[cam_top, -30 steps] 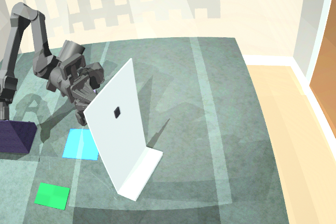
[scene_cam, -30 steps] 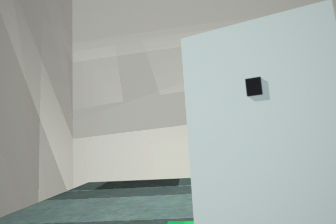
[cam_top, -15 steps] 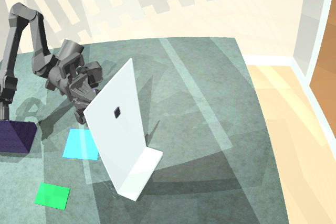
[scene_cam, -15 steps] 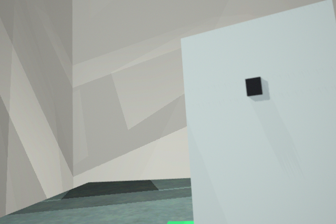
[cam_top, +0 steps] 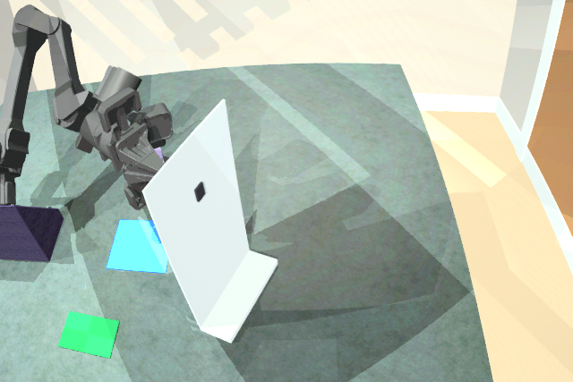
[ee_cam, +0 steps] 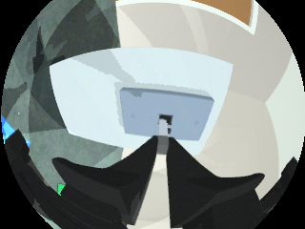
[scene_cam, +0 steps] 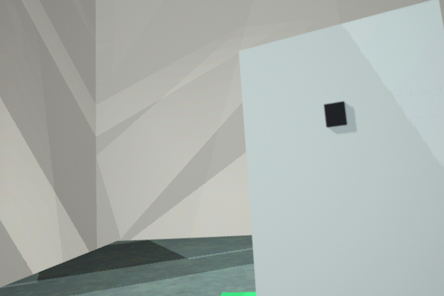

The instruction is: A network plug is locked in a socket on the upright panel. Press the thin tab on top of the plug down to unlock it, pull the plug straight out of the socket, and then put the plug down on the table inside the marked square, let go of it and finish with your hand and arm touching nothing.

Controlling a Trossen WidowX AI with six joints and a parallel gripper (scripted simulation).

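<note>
The cyan square lies 220 mm below my gripper tip, 120 mm behind it and 50 mm to the left of it. Round my gripper tip: white upright panel (80 mm below, 60 mm ahead, 30 mm to the right); network plug (10 mm ahead); green square (220 mm below, 170 mm behind, 150 mm to the right).
</note>
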